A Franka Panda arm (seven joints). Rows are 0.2 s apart.
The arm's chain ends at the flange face. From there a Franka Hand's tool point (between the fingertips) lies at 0.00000 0.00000 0.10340 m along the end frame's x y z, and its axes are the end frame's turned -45 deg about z.
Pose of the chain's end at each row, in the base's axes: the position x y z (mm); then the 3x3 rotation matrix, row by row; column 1 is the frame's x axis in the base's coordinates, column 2 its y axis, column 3 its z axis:
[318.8 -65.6 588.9], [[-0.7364 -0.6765 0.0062], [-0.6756 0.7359 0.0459], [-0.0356 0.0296 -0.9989]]
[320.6 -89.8 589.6], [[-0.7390 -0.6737 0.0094], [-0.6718 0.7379 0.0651], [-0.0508 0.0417 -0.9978]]
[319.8 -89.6 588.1], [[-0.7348 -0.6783 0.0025], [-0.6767 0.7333 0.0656], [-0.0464 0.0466 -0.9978]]
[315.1 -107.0 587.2], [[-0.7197 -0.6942 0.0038], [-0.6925 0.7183 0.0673], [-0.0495 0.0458 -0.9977]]
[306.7 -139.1 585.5], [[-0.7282 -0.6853 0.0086], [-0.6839 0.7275 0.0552], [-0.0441 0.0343 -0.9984]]
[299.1 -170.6 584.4], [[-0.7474 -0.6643 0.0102], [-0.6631 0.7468 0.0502], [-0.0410 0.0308 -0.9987]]
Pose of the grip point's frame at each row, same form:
[319.4 -60.9 485.6], [[-0.0424 -0.9991 0.0062], [-0.9981 0.0426 0.0459], [-0.0461 -0.0042 -0.9989]]
[321.6 -83.1 486.4], [[-0.0462 -0.9989 0.0094], [-0.9968 0.0467 0.0651], [-0.0654 -0.0064 -0.9978]]
[320.1 -82.8 484.9], [[-0.0400 -0.9992 0.0025], [-0.9970 0.0400 0.0656], [-0.0658 0.0001 -0.9978]]
[315.5 -100.0 484.0], [[-0.0180 -0.9998 0.0038], [-0.9976 0.0182 0.0673], [-0.0674 -0.0026 -0.9977]]
[307.6 -133.4 482.3], [[-0.0303 -0.9995 0.0086], [-0.9980 0.0308 0.0552], [-0.0554 -0.0069 -0.9984]]
[300.2 -165.4 481.1], [[-0.0588 -0.9982 0.0102], [-0.9969 0.0592 0.0502], [-0.0508 -0.0072 -0.9987]]

